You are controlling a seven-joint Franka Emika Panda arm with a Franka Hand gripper.
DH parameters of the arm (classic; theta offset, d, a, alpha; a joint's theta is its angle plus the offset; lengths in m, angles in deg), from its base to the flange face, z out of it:
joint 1: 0 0.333 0 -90
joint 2: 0 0 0 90
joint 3: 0 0.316 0.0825 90
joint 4: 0 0 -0.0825 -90
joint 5: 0 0.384 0 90
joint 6: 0 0 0.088 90
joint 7: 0 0.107 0 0
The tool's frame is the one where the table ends.
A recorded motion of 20 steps. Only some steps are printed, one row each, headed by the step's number.
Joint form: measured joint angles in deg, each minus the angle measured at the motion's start. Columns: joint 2, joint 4, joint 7, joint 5, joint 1, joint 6, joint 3.
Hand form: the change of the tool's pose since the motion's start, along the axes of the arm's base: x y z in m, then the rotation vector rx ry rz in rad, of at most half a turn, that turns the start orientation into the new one. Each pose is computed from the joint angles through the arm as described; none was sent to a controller.
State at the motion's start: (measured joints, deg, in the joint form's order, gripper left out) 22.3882 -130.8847 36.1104 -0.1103 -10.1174 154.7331 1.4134
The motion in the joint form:
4: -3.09 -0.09 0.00 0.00 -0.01 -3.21 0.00
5: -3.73 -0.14 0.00 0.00 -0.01 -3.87 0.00
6: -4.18 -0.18 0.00 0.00 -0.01 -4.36 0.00
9: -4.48 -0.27 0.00 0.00 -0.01 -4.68 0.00
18: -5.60 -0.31 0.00 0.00 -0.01 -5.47 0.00
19: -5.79 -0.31 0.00 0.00 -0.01 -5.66 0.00
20: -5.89 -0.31 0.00 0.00 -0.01 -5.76 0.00
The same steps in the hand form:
4: 0.0009 -0.0004 0.0232 -0.0008 0.0038 0.0003
5: 0.0007 -0.0004 0.0278 -0.0008 0.0051 0.0004
6: 0.0005 -0.0004 0.0310 -0.0008 0.0065 0.0004
9: -0.0001 -0.0003 0.0327 -0.0007 0.0084 0.0005
18: 0.0004 -0.0004 0.0417 -0.0019 0.0035 0.0006
19: 0.0004 -0.0004 0.0431 -0.0020 0.0035 0.0006
20: 0.0004 -0.0004 0.0439 -0.0020 0.0035 0.0006

